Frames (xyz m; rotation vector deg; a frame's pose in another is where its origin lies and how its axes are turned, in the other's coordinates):
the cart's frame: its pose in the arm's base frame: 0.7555 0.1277 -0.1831 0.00 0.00 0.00
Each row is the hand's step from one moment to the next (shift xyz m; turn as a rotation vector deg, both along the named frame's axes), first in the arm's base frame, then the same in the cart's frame.
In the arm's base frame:
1: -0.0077 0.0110 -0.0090 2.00 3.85 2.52
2: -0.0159 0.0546 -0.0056 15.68 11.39 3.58
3: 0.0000 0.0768 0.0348 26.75 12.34 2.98
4: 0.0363 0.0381 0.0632 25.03 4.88 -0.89
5: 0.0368 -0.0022 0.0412 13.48 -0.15 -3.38
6: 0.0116 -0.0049 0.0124 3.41 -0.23 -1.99
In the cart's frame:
1: -0.0077 0.0110 -0.0090 2.00 3.85 2.52
2: -0.0159 0.0546 -0.0056 15.68 11.39 3.58
3: 0.0000 0.0768 0.0348 26.75 12.34 2.98
4: 0.0363 0.0381 0.0632 25.03 4.88 -0.89
5: 0.0368 -0.0022 0.0412 13.48 -0.15 -3.38
6: 0.0116 -0.0049 0.0124 3.41 -0.23 -1.99

